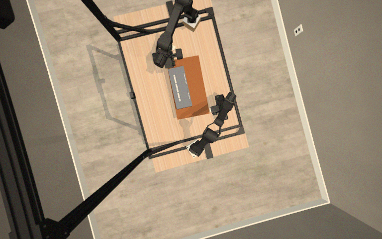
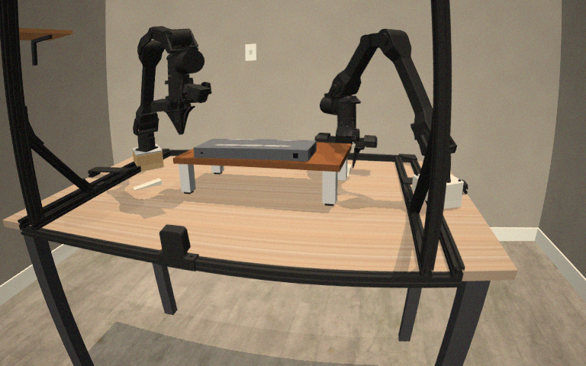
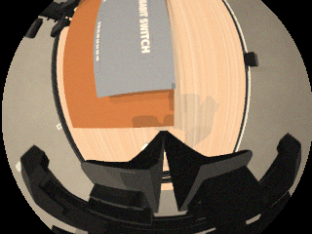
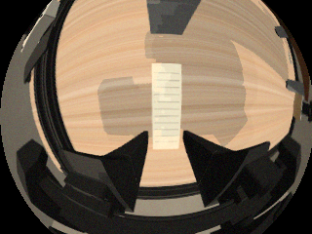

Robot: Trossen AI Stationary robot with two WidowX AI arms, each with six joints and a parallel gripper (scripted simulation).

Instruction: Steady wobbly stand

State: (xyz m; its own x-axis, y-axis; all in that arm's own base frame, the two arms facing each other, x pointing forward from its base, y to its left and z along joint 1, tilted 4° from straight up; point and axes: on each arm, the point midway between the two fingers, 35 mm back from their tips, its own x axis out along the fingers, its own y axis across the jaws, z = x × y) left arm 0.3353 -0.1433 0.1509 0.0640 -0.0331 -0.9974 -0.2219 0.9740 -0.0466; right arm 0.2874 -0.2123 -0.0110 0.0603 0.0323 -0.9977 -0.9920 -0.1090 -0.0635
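Right now the pale wedge is 30 mm behind my right hand and 30 mm below it. Round my right hand: grey network switch 300 mm behind, 150 mm to the left, 70 mm above; stand 240 mm behind, 150 mm to the left, 10 mm above.
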